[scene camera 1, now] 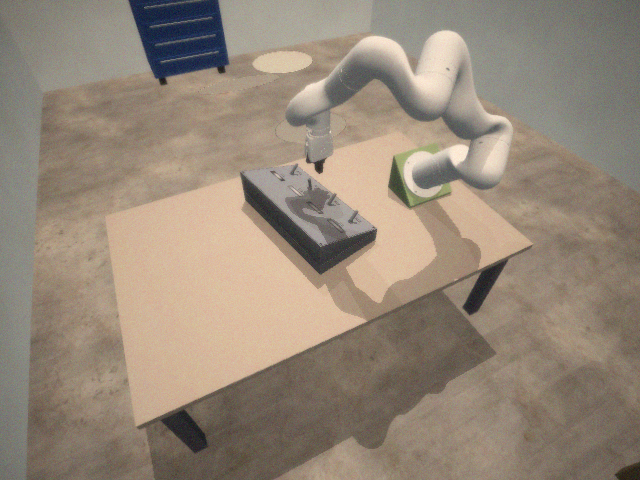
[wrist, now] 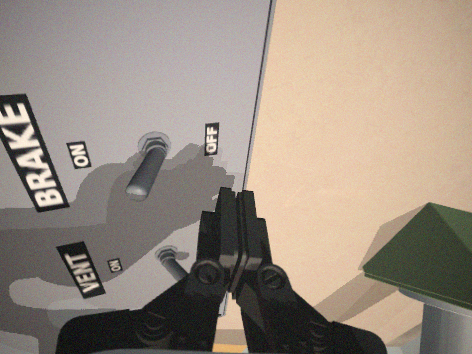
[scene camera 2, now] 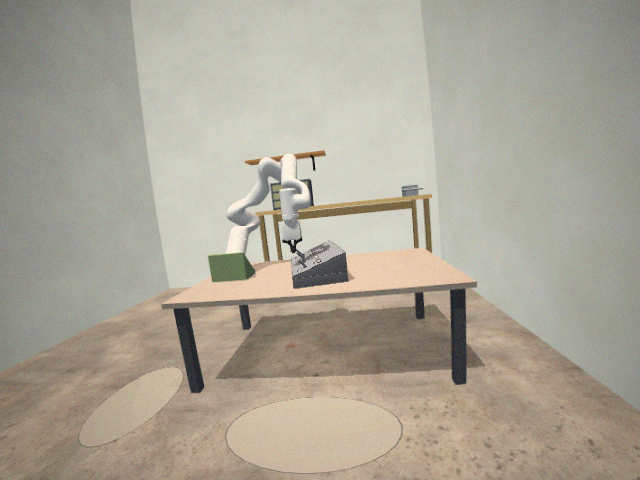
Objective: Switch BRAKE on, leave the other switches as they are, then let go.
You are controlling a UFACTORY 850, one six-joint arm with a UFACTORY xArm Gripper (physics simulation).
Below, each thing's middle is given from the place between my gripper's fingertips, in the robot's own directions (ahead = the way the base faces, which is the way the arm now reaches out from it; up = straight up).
The brake lever (wrist: 138, 189) is 5 cm ahead of my hand, 1 cm to the left of it and 3 cm below it. Also, from my hand: grey sloped switch box (scene camera 1: 322, 233) (9 cm ahead, 9 cm to the left, 7 cm below).
